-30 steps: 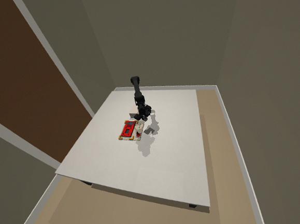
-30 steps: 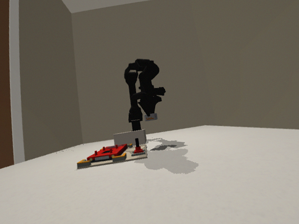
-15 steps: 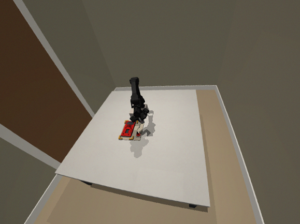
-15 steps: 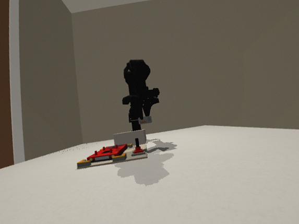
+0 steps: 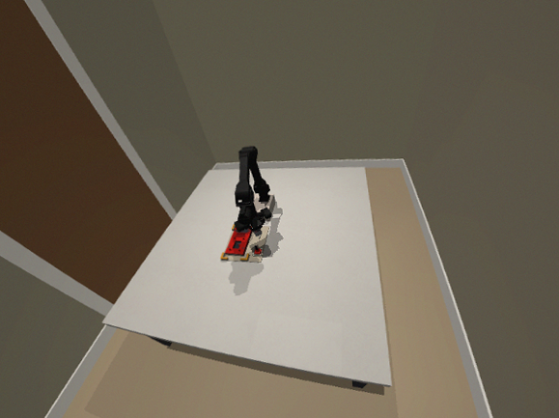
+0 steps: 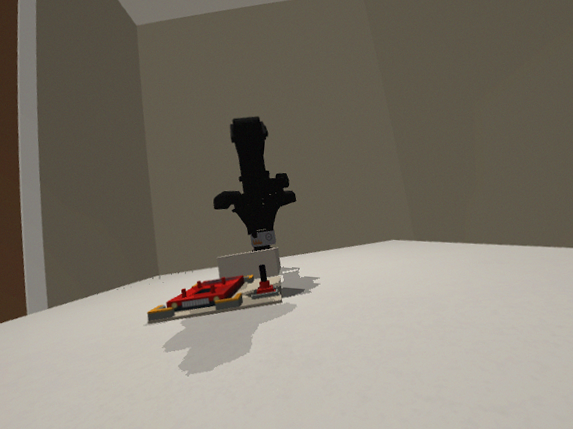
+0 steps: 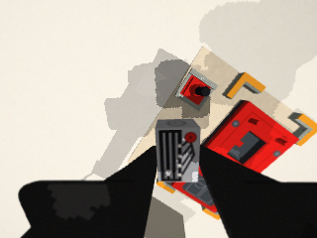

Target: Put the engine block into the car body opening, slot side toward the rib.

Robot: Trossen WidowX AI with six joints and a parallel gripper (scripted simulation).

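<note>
Now: the beige base board 10 mm ahead of my gripper tip, 100 mm to the right of it and 100 mm below it. Round my gripper tip: engine block 10 mm below; black upright post 60 mm ahead, 80 mm below.
</note>
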